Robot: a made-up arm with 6 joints. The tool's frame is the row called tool.
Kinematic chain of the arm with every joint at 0, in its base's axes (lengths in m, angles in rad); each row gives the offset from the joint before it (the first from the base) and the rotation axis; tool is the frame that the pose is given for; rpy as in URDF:
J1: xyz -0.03 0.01 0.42 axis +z
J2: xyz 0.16 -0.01 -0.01 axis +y
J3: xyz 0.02 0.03 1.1 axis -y
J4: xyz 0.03 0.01 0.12 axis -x
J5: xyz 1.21 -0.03 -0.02 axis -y
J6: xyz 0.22 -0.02 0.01 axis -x
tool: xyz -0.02 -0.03 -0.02 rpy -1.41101 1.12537 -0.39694
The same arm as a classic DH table. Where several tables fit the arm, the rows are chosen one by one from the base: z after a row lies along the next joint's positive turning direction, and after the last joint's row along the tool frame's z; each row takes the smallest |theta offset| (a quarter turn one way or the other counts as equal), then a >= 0, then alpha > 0; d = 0 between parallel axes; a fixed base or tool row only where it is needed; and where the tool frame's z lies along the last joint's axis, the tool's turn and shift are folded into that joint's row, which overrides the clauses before.
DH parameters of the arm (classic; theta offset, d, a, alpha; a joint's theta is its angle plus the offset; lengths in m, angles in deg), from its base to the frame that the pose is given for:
base (fixed): -18.43 0 -0.0316 0
J1: 18.43 0.41 0.16 -90
J2: -88.96 0 1.1002 180
J3: 1.04 -0.03 0.12 -90
J4: 0 -1.24 -0.02 90
J5: 0 0.05 0.01 -90
J6: -4.58 -0.2189 -0.0175 -120.94
tool (fixed): 152.4 -0.0367 0 0

